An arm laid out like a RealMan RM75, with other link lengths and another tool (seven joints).
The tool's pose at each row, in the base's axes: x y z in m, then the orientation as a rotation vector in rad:
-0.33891, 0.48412, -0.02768, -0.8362, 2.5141, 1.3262
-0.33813, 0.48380, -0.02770, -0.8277, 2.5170, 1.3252
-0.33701, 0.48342, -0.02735, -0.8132, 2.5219, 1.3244
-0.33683, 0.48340, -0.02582, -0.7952, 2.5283, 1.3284
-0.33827, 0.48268, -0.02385, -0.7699, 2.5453, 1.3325
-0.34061, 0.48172, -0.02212, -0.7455, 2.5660, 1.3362
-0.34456, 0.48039, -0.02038, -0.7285, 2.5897, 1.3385
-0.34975, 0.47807, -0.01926, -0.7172, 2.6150, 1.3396
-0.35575, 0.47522, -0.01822, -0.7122, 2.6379, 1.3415
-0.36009, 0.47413, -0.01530, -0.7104, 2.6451, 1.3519
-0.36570, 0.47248, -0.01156, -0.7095, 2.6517, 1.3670
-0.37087, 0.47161, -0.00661, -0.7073, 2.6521, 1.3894
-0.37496, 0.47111, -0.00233, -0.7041, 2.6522, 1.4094
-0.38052, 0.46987, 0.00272, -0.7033, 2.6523, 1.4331
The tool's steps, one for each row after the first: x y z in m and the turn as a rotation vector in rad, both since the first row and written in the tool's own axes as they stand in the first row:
-0.00051, -0.00059, -0.00032, 0.0020, -0.0025, 0.0052
-0.00143, -0.00113, -0.00095, 0.0049, -0.0065, 0.0142
-0.00218, -0.00017, -0.00188, 0.0050, -0.0104, 0.0268
-0.00150, 0.00170, -0.00347, 0.0067, -0.0100, 0.0486
0.00012, 0.00379, -0.00502, 0.0087, -0.0061, 0.0719
0.00321, 0.00661, -0.00672, 0.0107, 0.0038, 0.0930
0.00797, 0.00925, -0.00872, 0.0129, 0.0176, 0.1119
0.01363, 0.01204, -0.01102, 0.0135, 0.0329, 0.1267
0.01648, 0.01602, -0.01318, 0.0071, 0.0393, 0.1338
0.02026, 0.02103, -0.01614, -0.0027, 0.0465, 0.1412
0.02289, 0.02699, -0.01922, -0.0174, 0.0499, 0.1476
0.02475, 0.03205, -0.02173, -0.0305, 0.0522, 0.1539
0.02780, 0.03813, -0.02513, -0.0462, 0.0564, 0.1600

